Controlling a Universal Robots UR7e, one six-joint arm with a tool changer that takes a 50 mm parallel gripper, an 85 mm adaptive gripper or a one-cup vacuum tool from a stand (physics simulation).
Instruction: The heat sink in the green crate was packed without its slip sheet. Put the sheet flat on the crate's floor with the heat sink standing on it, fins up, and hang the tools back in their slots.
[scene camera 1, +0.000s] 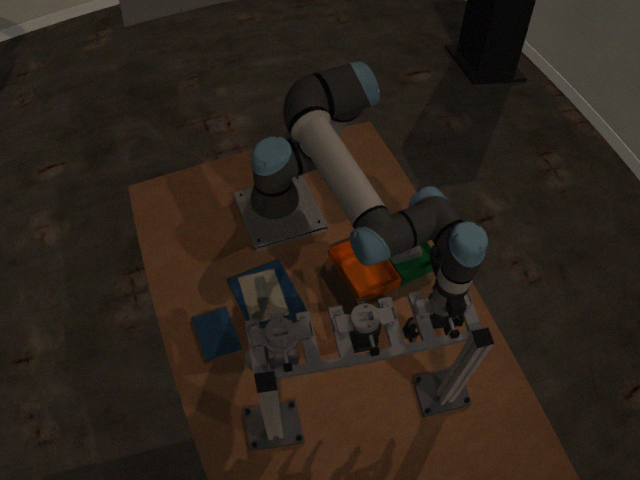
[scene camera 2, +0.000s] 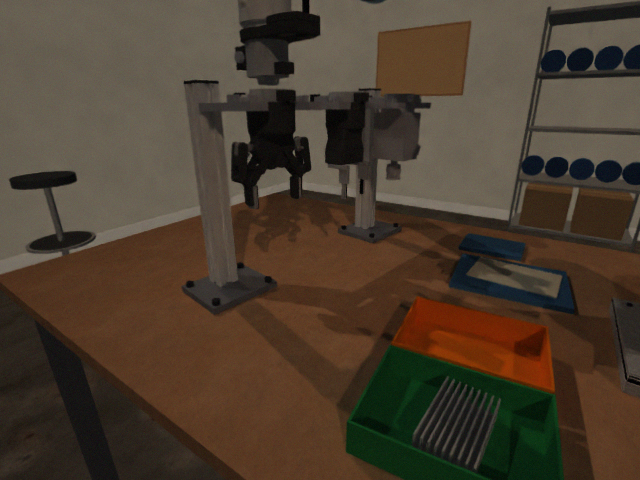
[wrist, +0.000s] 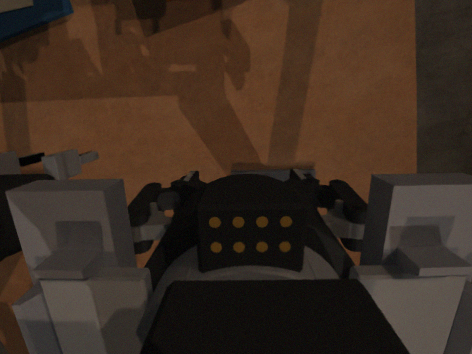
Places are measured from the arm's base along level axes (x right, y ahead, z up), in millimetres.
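Pixels of known places: end effector, tool point: (scene camera 2: 268, 77); arm's base, origin of the base link: (scene camera 1: 274, 200).
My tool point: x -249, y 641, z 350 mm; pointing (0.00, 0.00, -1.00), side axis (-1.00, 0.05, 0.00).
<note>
For each thing: its middle in the pictures, then the offset to it from my tool point.
- grey heat sink, body centre: (scene camera 2: 457, 426) (scene camera 1: 403, 250) dx -85, dy -367, dz -360 mm
- green crate, body centre: (scene camera 2: 453, 423) (scene camera 1: 405, 250) dx -88, dy -363, dz -356 mm
- cream slip sheet, body centre: (scene camera 2: 514, 275) (scene camera 1: 263, 295) dx +354, dy -317, dz -366 mm
- blue tray, body centre: (scene camera 2: 509, 279) (scene camera 1: 267, 297) dx +343, dy -311, dz -372 mm
- vacuum tool, body centre: (scene camera 1: 276, 349) (scene camera 2: 398, 136) dx +372, dy -22, dz -110 mm
- orange crate, body centre: (scene camera 2: 470, 347) (scene camera 1: 364, 268) dx +51, dy -332, dz -356 mm
- blue block, body centre: (scene camera 1: 215, 333) (scene camera 2: 492, 246) dx +509, dy -229, dz -372 mm
The grey heat sink (scene camera 2: 457, 423) stands fins up inside the green crate (scene camera 1: 417, 268) (scene camera 2: 377, 451). The cream slip sheet (scene camera 1: 250, 289) (scene camera 2: 516, 279) (wrist: 15, 4) lies on a blue tray (scene camera 1: 292, 297) (scene camera 2: 460, 279) (wrist: 50, 16). The arm's bare tool changer (scene camera 2: 266, 59) is upright over the adaptive gripper's slot, with a small gap beneath it. The black adaptive gripper (scene camera 2: 273, 193) (wrist: 245, 177) hangs in that slot with its fingers apart, open and empty. The parallel gripper (scene camera 2: 353, 188) hangs in the middle slot and the vacuum tool (scene camera 2: 395, 134) in the far slot.
An orange crate (scene camera 1: 382, 283) (scene camera 2: 480, 333) stands against the green crate. The tool stand (scene camera 1: 330, 364) (scene camera 2: 211, 206) has two posts on foot plates. A blue block (scene camera 1: 216, 333) (scene camera 2: 492, 246) lies beside the tray. The arm's base plate (scene camera 1: 284, 232) is behind the tray.
</note>
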